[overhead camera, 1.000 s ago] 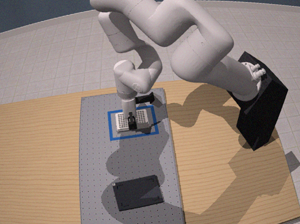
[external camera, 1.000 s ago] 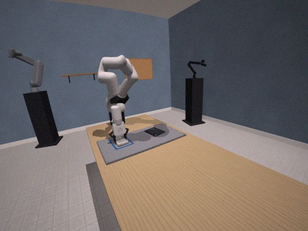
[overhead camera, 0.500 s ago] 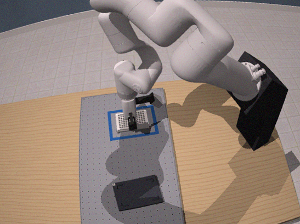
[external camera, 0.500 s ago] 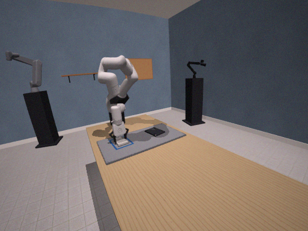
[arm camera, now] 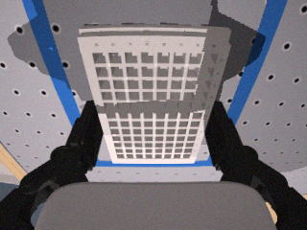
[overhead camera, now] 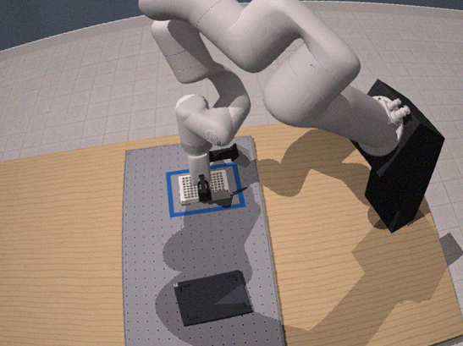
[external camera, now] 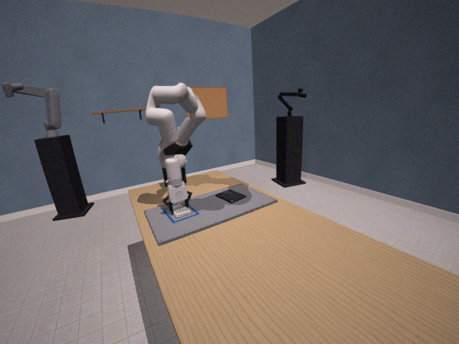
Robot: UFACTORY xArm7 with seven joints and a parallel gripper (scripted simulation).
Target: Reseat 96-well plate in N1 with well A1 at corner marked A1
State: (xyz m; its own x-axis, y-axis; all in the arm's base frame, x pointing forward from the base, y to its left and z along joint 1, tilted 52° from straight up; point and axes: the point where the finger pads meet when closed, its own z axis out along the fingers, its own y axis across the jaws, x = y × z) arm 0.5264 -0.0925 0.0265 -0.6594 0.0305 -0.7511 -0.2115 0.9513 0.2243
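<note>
The white 96-well plate is 10 mm below my hand. The rest, counted from my hand: dark plate nest N1 (80 mm behind, 320 mm to the left, 10 mm below).
</note>
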